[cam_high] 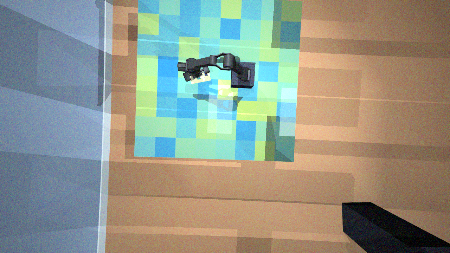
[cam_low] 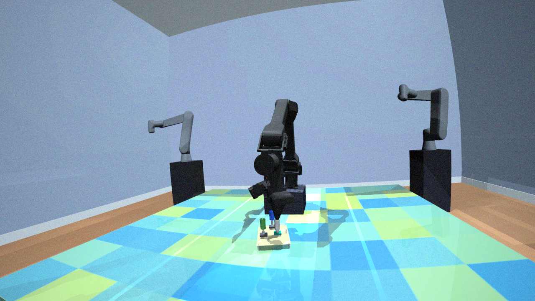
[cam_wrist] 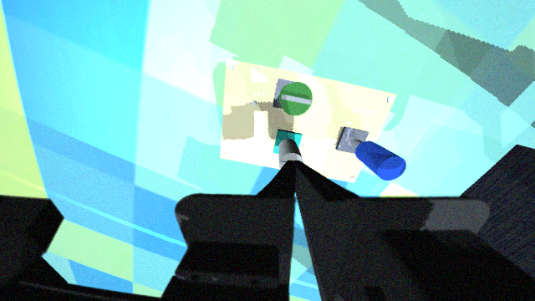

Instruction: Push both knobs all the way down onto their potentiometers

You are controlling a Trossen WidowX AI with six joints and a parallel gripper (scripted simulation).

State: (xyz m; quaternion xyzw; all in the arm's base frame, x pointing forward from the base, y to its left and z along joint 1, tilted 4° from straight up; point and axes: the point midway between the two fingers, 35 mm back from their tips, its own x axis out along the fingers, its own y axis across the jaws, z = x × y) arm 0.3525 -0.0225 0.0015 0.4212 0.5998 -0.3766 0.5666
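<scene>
The green knob is 20 mm ahead of my gripper tip and 40 mm to the right of it. Round my gripper tip: grey knob 10 mm below; then teal potentiometer 30 mm below.
</scene>
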